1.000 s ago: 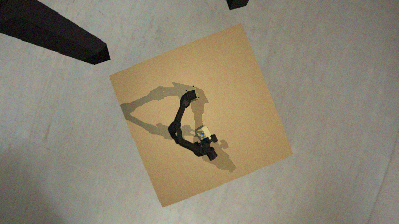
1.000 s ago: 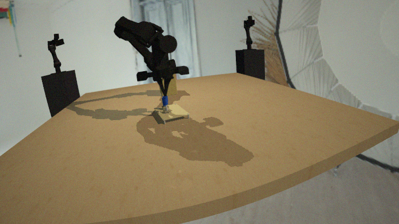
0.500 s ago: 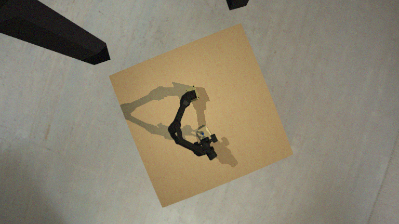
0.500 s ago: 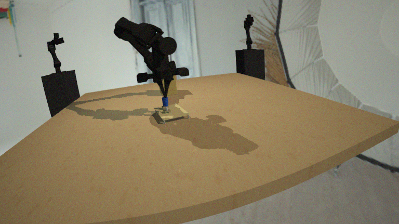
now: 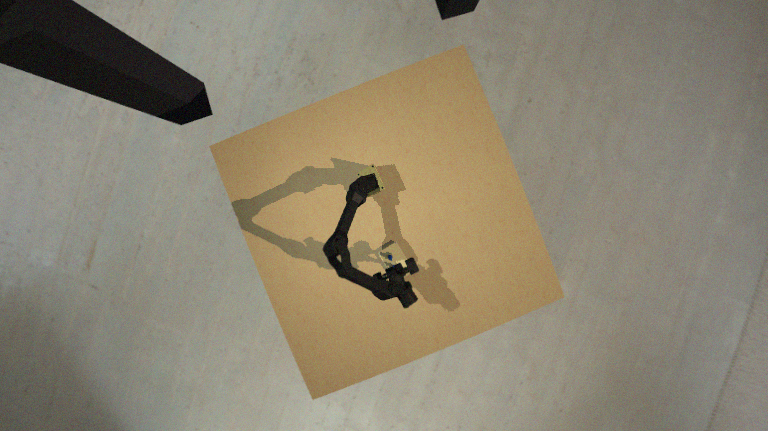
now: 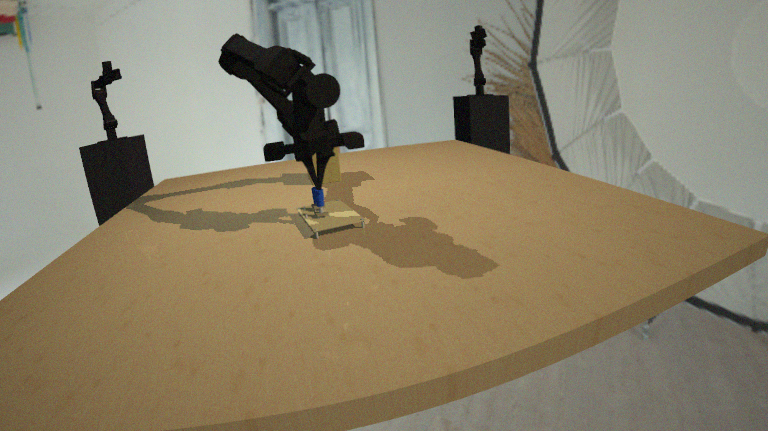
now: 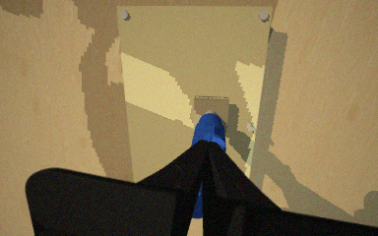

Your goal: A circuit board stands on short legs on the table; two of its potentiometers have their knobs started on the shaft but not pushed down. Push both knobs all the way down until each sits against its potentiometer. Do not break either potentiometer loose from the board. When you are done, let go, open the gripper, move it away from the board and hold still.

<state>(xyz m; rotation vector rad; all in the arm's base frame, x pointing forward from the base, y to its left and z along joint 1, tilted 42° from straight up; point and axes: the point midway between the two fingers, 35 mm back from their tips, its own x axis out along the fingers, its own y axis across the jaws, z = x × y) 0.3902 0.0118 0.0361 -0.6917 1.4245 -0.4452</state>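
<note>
My gripper tip is now 1 cm above the blue knob.
</note>
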